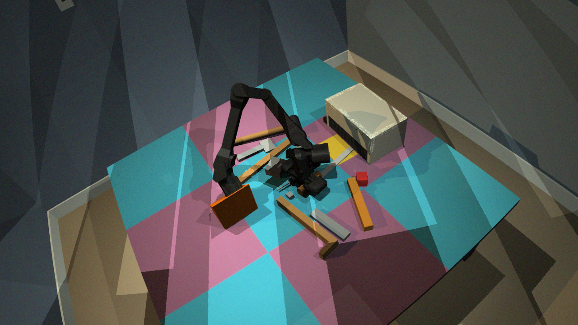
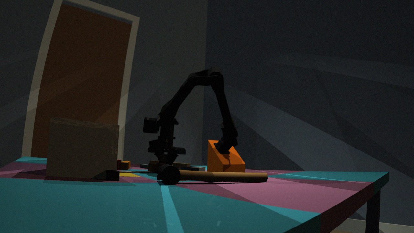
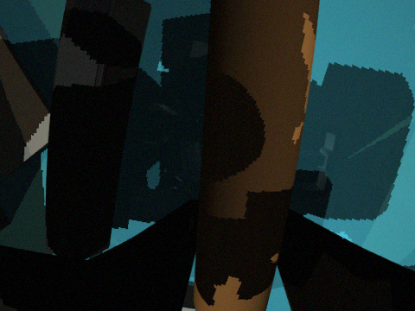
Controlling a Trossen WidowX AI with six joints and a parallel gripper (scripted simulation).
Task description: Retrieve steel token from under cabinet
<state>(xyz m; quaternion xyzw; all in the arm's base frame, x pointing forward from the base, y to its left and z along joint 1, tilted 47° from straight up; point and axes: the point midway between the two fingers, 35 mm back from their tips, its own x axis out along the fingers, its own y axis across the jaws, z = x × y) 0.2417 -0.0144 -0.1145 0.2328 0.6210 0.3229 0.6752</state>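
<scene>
Right now my gripper tip is 60 mm past the small grey cube and 20 mm to the right of it. The rest, counted from my gripper tip: grey bar (180 mm to the right, 30 mm behind); then screwdriver (60 mm to the left, 20 mm behind); then grey block (160 mm to the left, 30 mm behind, 10 mm above).
</scene>
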